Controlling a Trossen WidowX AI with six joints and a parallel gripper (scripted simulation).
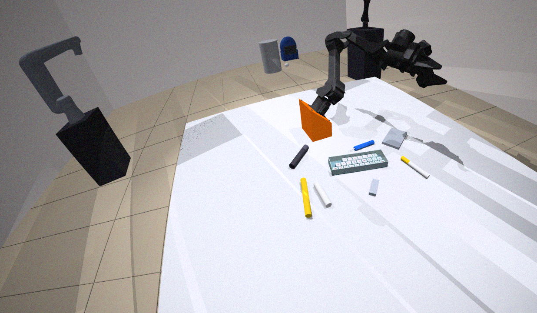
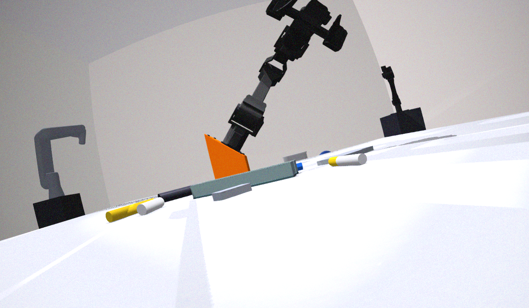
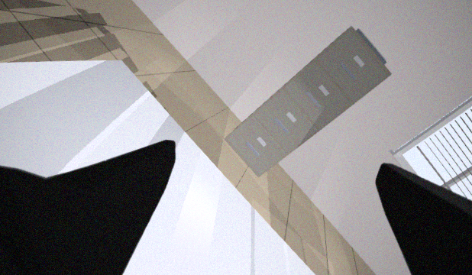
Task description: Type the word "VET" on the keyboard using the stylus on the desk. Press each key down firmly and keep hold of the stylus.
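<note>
Now: the T key 300 mm below my gripper tip, 150 mm to the right of it and 70 mm behind it. Round my gripper tip: flat grey plate: 310 mm below, 140 mm behind, 10 mm to the left; then yellow-and-white marker: 310 mm below, 60 mm to the right, 10 mm ahead; then V key: 300 mm below, 220 mm to the right, 80 mm behind.
</note>
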